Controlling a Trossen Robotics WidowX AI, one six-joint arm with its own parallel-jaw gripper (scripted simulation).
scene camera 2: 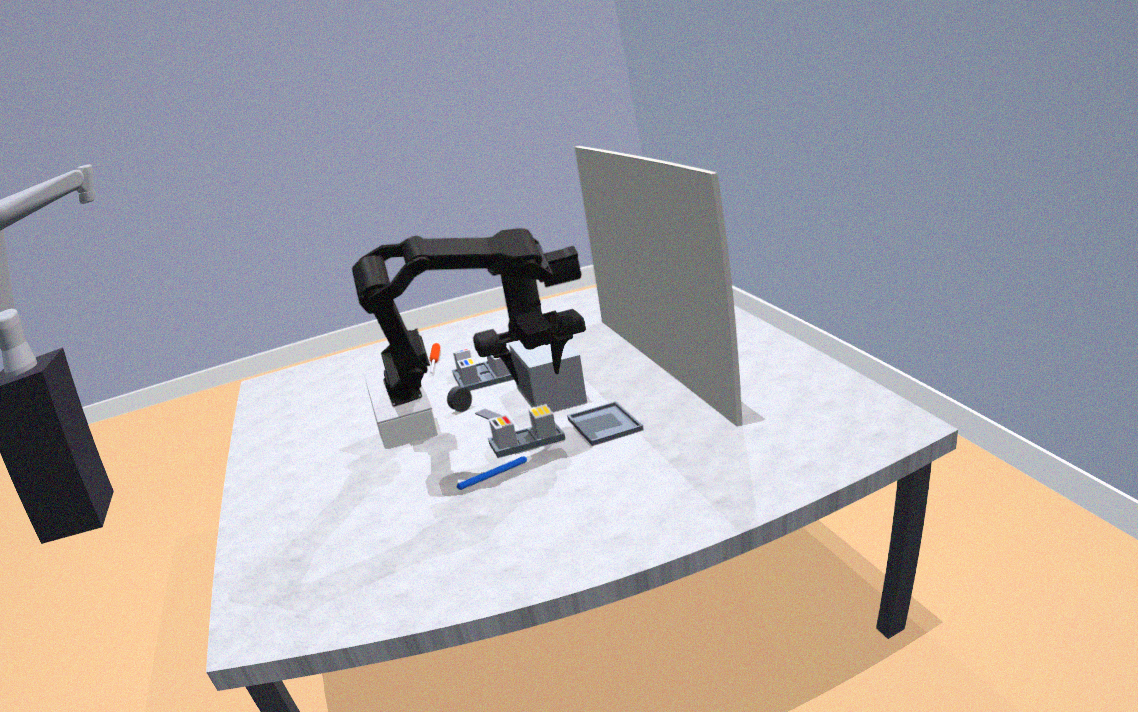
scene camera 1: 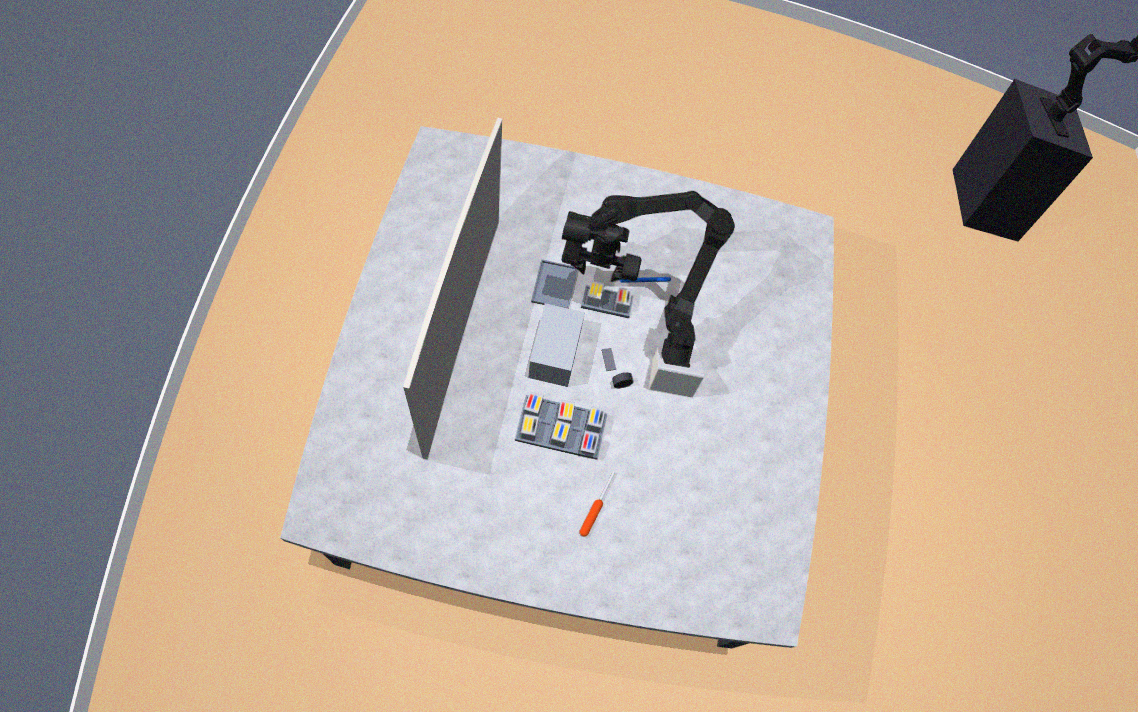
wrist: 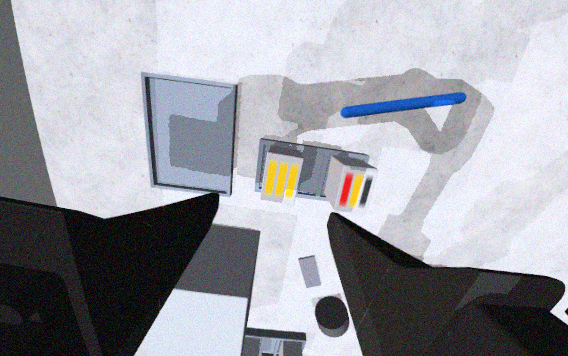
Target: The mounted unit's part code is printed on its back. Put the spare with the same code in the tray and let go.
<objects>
The gripper shows in scene camera 2 [537, 378], in scene camera 1 [597, 276] and in the wrist view [275, 209]. The same spot on a grey mounted unit: [wrist: 211, 301] is [scene camera 1: 571, 312]. The same spot on a grey tray: [scene camera 1: 554, 285] is [wrist: 191, 141].
</objects>
